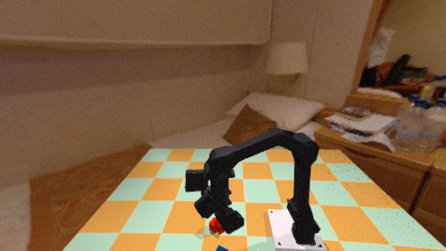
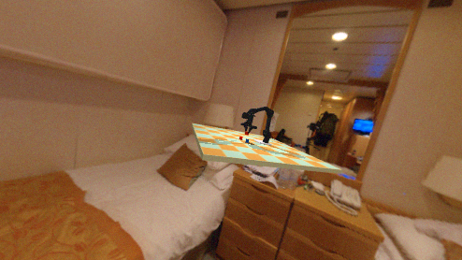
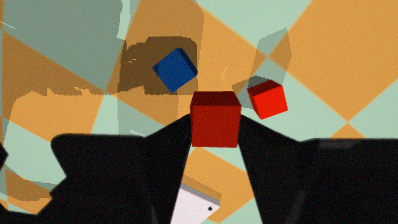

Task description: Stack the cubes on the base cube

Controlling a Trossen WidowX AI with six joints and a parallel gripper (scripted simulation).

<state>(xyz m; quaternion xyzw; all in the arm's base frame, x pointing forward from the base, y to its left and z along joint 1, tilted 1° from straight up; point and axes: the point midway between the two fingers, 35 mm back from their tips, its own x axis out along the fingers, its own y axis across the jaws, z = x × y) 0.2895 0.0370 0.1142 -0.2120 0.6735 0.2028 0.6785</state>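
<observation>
Now: the blue cube 80 mm below my gripper tip and 50 mm to the left of it.
</observation>
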